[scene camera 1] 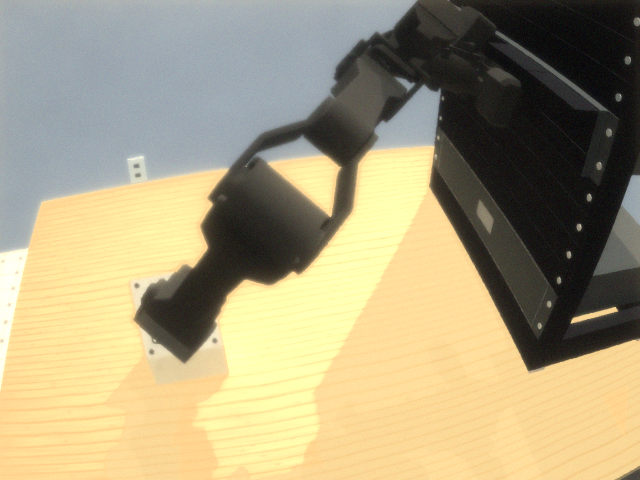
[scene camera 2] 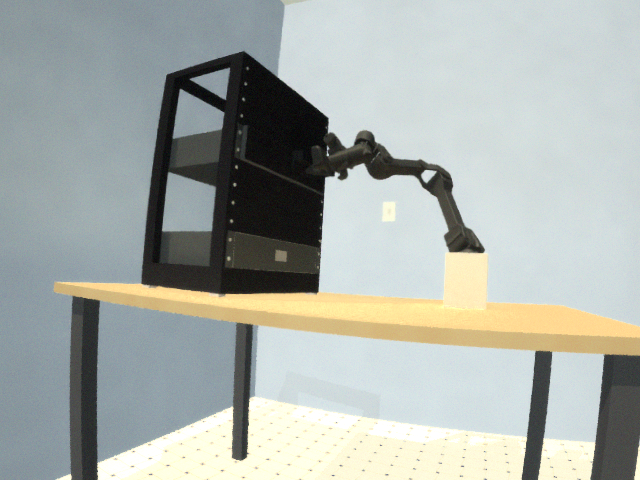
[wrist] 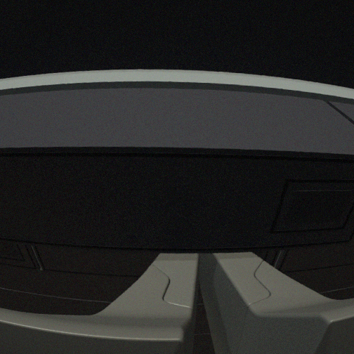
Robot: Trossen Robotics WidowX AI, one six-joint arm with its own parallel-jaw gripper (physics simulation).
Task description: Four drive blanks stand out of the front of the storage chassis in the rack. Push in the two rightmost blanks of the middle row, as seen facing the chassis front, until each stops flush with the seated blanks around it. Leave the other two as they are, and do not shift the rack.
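Seen in the pictures: gripper, fingertip midpoint: (scene camera 1: 522, 92) (scene camera 2: 305, 171); arm's base at its link origin: (scene camera 1: 173, 319) (scene camera 2: 467, 271).
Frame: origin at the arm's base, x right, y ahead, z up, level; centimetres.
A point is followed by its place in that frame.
The storage chassis (scene camera 1: 599, 139) @[y 49.6, x 10.0, z 29.1 cm] (scene camera 2: 241, 142) @[y 51.0, x -34.4, z 28.3 cm] (wrist: 165, 117) sits in the black rack (scene camera 1: 547, 335) @[y 50.2, x 13.1, z -0.6 cm] (scene camera 2: 222, 206) @[y 52.7, x -37.3, z 11.7 cm]; its grey upper surface crosses the wrist view above a dark front. A wide dark face (wrist: 125, 205) with a recessed rectangle (wrist: 315, 205) at its right spans the middle of the wrist view. Below it, darker faces with thin upright strips show at both sides of the fingers. My gripper (scene camera 2: 309, 168) @[y 48.0, x -5.2, z 27.9 cm] (wrist: 206, 255) is shut and empty, with its tips at this face's lower edge. Contact cannot be told. The drive blanks are too dark to tell how far each stands out.
A grey unit (scene camera 1: 485, 217) @[y 50.4, x -11.8, z 1.8 cm] (scene camera 2: 258, 251) @[y 50.8, x -23.3, z 2.2 cm] with a pale label is mounted low in the rack. The arm's pale base block (scene camera 1: 191, 366) @[y 1.3, x 3.1, z -6.6 cm] (scene camera 2: 465, 281) @[y 0.1, x -4.4, z -2.8 cm] stands on the wooden table (scene camera 1: 279, 335) @[y 14.8, x -3.7, z -9.7 cm] (scene camera 2: 372, 315) @[y 12.9, x -42.2, z -9.7 cm]. The rack's screw-lined side rail is close to the chassis end.
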